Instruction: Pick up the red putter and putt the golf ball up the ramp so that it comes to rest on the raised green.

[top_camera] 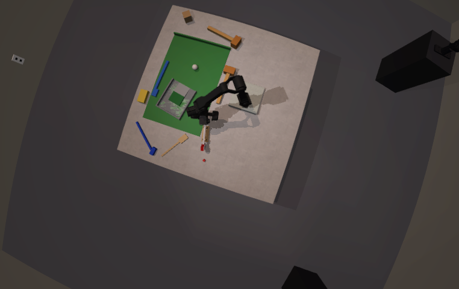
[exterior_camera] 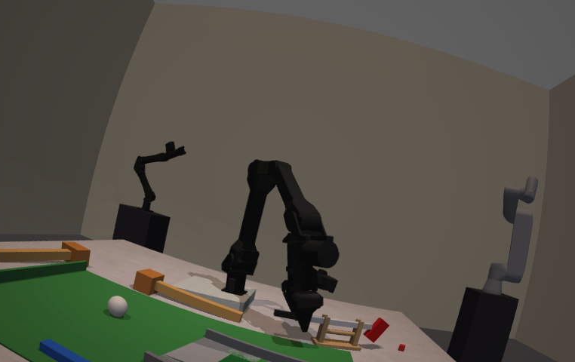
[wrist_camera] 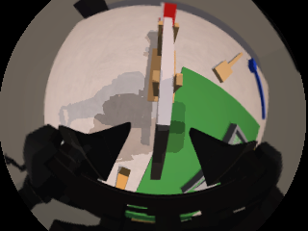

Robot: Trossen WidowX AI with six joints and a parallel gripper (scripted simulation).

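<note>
The red putter lies 80 mm to the left of my gripper tip, 30 mm behind it and 20 mm above it. From my gripper tip the other things lie so: white golf ball: 330 mm to the right, 260 mm ahead, 20 mm below; then blue mallet: 370 mm ahead, 320 mm to the left, 30 mm below; then small wooden rack: 90 mm to the left, 40 mm behind.
</note>
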